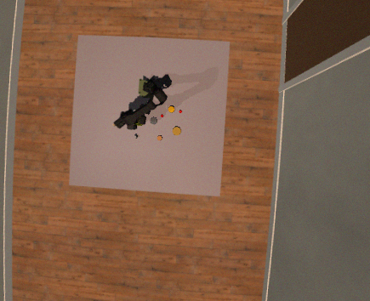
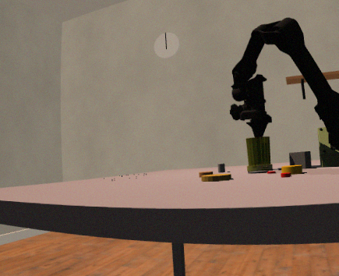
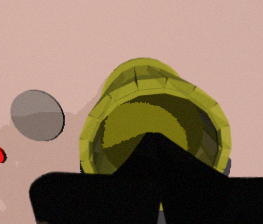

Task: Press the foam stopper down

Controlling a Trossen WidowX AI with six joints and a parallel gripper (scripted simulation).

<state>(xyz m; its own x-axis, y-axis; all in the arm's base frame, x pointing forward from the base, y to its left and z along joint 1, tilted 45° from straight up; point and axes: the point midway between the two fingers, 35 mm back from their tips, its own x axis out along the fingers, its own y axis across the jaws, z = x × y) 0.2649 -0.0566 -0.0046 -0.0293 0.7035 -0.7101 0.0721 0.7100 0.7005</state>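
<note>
My hand is 40 mm above the foam stopper. The rest, counted from my hand: grey block: 140 mm behind, 60 mm to the left, 100 mm below; grey disc: 10 mm behind, 120 mm to the left, 120 mm below; small grey cylinder: 140 mm ahead, 10 mm to the right, 110 mm below.
</note>
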